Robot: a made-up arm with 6 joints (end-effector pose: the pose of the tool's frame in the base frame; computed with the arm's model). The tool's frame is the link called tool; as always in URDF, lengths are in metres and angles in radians. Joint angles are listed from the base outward.
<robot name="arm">
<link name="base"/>
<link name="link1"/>
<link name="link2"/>
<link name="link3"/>
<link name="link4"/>
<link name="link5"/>
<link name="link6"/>
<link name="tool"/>
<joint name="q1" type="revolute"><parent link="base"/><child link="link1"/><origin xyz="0.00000 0.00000 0.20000"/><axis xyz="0 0 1"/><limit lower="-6.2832" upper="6.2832" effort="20" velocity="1.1"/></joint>
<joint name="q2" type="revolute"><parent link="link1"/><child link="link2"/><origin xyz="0.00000 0.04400 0.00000"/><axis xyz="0 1 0"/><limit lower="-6.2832" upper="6.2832" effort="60" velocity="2.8"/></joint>
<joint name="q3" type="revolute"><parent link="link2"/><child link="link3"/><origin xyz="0.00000 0.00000 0.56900"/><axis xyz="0 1 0"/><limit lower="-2.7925" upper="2.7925" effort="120" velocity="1.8"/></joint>
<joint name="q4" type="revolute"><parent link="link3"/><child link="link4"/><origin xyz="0.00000 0.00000 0.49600"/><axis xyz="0 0 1"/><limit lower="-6.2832" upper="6.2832" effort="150" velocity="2.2"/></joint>
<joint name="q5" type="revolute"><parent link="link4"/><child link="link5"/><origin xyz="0.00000 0.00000 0.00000"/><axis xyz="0 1 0"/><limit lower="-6.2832" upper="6.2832" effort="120" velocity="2.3"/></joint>
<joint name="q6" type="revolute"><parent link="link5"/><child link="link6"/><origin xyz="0.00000 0.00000 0.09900"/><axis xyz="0 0 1"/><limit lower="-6.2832" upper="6.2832" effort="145" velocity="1.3"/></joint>
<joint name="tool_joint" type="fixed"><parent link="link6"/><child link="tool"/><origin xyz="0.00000 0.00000 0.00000"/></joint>
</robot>
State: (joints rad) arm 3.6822 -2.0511 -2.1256 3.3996 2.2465 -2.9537
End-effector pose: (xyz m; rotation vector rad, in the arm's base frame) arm 0.0924 0.0272 -0.2202 -0.1331 -0.3112 -2.5433
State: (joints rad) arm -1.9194 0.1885 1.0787 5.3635 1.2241 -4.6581
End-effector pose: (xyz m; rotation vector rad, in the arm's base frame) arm -0.2431 -0.5808 0.8634 2.3087 -0.4444 -1.3313
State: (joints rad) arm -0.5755 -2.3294 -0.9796 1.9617 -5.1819 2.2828
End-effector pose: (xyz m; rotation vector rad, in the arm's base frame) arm -0.1747 0.2631 -0.7190 -1.3962 1.4109 -0.3213
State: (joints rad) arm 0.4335 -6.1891 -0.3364 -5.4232 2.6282 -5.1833
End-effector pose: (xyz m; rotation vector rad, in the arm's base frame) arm -0.0467 0.0675 1.1719 -0.3183 2.6060 0.7627
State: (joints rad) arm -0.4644 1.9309 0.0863 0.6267 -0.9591 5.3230
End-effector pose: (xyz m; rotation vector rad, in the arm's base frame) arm 0.9457 -0.4777 -0.1800 0.4109 1.2345 -1.1812
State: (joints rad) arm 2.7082 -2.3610 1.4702 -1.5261 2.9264 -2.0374
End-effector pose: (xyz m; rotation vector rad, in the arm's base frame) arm 0.6350 -0.3191 0.0475 -2.3994 0.0303 0.9135
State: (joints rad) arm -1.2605 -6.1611 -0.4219 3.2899 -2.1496 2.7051
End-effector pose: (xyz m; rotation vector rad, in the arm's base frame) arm 0.0588 0.0009 1.2111 0.6405 1.9028 -1.0894
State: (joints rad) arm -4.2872 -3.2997 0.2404 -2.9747 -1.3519 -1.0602
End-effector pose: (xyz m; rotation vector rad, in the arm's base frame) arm -0.0349 -0.0684 -0.8698 0.2697 2.0340 -1.6511
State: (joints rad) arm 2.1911 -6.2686 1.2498 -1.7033 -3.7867 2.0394
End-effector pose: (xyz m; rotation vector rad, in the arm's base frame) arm -0.2223 0.3370 0.9022 0.8841 1.5086 0.3353
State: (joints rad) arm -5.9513 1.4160 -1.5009 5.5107 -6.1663 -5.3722
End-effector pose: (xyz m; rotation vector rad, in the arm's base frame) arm 0.4799 0.2034 0.8806 0.0820 0.0068 0.4736
